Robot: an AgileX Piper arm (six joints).
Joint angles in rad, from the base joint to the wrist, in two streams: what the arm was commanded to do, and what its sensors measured. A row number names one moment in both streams.
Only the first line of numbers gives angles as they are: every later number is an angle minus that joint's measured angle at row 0.
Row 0, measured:
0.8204 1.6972 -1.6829 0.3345 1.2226 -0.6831
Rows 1 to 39, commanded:
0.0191 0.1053 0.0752 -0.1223 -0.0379 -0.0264
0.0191 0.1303 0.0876 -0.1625 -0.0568 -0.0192
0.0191 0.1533 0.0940 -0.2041 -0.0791 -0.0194
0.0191 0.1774 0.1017 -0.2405 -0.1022 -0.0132
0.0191 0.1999 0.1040 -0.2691 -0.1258 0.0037
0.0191 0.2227 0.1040 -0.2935 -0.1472 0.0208
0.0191 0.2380 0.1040 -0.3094 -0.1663 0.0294
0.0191 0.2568 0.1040 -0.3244 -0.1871 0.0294
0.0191 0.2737 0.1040 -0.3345 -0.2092 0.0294
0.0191 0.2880 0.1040 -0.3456 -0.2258 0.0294
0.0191 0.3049 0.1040 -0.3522 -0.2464 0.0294
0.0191 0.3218 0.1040 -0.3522 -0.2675 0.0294
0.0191 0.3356 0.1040 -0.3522 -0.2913 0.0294
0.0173 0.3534 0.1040 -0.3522 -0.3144 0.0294
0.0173 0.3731 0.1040 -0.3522 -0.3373 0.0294
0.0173 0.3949 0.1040 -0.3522 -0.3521 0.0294
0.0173 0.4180 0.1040 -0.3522 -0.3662 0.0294
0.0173 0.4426 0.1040 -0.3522 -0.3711 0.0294
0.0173 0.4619 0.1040 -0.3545 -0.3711 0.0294
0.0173 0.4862 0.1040 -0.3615 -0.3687 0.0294
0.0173 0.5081 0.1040 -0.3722 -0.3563 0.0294
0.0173 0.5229 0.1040 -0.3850 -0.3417 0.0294
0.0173 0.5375 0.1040 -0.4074 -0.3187 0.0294
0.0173 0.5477 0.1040 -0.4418 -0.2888 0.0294
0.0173 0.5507 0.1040 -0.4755 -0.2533 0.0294
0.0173 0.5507 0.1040 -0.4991 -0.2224 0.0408
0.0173 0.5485 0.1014 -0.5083 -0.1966 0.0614
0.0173 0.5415 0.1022 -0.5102 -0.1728 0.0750
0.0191 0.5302 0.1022 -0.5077 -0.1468 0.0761
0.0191 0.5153 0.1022 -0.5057 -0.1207 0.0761
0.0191 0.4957 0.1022 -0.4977 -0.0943 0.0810
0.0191 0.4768 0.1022 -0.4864 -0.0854 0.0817
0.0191 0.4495 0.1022 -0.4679 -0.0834 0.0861
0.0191 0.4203 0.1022 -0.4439 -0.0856 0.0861
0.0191 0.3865 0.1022 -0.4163 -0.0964 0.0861
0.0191 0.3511 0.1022 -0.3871 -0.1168 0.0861
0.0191 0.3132 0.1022 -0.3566 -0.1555 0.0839
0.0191 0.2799 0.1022 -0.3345 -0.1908 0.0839
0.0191 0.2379 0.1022 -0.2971 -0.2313 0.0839
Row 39, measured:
0.0216 0.3924 0.1056 -0.4022 -0.1230 0.0818
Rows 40 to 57, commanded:
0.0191 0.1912 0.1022 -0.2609 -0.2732 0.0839
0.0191 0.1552 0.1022 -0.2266 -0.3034 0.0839
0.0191 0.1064 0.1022 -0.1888 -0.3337 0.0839
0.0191 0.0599 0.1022 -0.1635 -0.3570 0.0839
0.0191 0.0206 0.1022 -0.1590 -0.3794 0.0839
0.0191 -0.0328 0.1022 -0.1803 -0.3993 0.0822
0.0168 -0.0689 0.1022 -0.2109 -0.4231 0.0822
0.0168 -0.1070 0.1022 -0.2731 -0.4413 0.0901
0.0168 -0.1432 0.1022 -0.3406 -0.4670 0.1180
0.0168 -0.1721 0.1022 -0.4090 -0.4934 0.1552
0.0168 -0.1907 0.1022 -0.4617 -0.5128 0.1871
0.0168 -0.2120 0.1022 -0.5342 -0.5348 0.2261
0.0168 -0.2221 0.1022 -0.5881 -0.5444 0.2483
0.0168 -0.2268 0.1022 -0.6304 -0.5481 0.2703
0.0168 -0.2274 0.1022 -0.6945 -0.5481 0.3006
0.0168 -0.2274 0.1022 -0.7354 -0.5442 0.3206
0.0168 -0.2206 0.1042 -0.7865 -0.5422 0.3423
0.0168 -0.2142 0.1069 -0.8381 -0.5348 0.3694
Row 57, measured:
0.0216 -0.2238 0.1037 -0.6440 -0.5242 0.2674
